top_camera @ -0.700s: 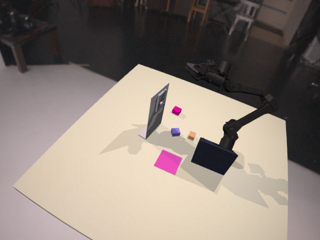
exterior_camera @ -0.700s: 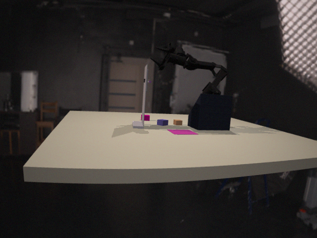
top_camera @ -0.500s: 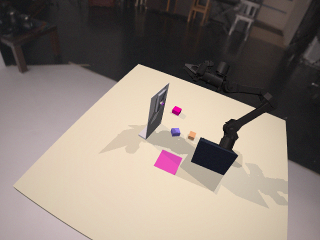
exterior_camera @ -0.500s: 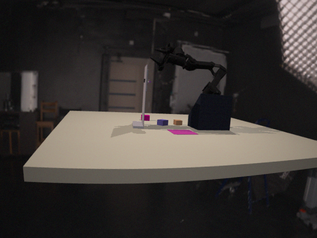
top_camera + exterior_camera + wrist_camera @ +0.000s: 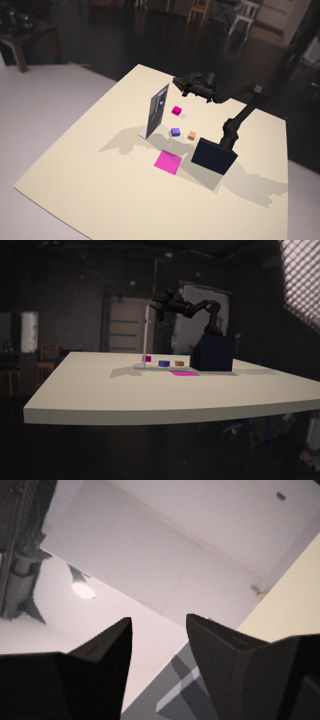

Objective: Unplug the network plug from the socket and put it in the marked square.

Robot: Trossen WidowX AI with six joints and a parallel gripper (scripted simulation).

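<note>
My gripper tip is 30 mm short of the network plug, 70 mm to the right of it and 110 mm above it. The rest, counted from my gripper tip: magenta marked square: 100 mm behind, 250 mm to the left, 340 mm below; upright grey panel: 50 mm ahead, 60 mm to the left, 200 mm below; thin pale tab: 30 mm ahead, 70 mm to the left, 100 mm below.
</note>
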